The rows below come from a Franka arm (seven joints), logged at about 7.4 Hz.
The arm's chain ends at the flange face. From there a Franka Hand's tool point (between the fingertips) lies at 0.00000 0.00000 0.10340 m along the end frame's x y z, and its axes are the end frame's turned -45 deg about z.
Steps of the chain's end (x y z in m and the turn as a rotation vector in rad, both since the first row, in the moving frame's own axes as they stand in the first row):
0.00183, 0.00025, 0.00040, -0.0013, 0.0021, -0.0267
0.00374, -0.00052, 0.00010, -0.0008, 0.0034, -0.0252
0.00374, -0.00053, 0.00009, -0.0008, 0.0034, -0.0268
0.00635, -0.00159, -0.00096, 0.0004, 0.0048, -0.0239
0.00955, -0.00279, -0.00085, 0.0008, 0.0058, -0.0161
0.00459, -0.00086, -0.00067, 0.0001, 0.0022, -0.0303
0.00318, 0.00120, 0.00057, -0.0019, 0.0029, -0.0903
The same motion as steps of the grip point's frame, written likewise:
0.00118, 0.00172, 0.00040, -0.0024, 0.0006, -0.0267
0.00321, 0.00258, 0.00010, -0.0030, 0.0018, -0.0252
0.00321, 0.00257, 0.00009, -0.0030, 0.0018, -0.0268
0.00600, 0.00368, -0.00096, -0.0031, 0.0037, -0.0239
0.00921, 0.00514, -0.00085, -0.0035, 0.0047, -0.0161
0.00402, 0.00279, -0.00067, -0.0015, 0.0016, -0.0303
0.00149, 0.00344, 0.00057, -0.0034, 0.0007, -0.0903

